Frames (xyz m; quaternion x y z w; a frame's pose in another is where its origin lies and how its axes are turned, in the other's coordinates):
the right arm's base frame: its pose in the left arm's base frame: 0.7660 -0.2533 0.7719 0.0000 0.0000 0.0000 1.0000
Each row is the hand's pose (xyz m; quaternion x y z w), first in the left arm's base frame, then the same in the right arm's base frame.
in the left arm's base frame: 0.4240 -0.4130 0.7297 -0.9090 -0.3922 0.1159 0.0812
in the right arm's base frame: -0.3420 -0.1597 -0.0422 -0.9089 -0.3922 0.1159 0.0812
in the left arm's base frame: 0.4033 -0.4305 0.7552 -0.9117 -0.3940 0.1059 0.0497
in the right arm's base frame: -0.3627 -0.1772 -0.0167 -0.9116 -0.3940 0.1059 0.0497
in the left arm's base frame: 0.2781 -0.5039 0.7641 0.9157 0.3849 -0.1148 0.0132
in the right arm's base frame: -0.4879 -0.2506 -0.0078 0.9157 0.3849 -0.1148 0.0132
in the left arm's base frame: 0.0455 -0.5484 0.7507 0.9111 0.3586 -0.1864 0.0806
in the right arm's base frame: -0.7205 -0.2951 -0.0212 0.9111 0.3586 -0.1864 0.0806
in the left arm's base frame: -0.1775 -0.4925 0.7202 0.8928 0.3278 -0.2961 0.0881
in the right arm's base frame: -0.9435 -0.2392 -0.0517 0.8928 0.3278 -0.2961 0.0881
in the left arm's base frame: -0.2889 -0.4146 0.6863 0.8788 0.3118 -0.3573 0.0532
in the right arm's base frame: -1.0549 -0.1613 -0.0856 0.8788 0.3118 -0.3573 0.0532
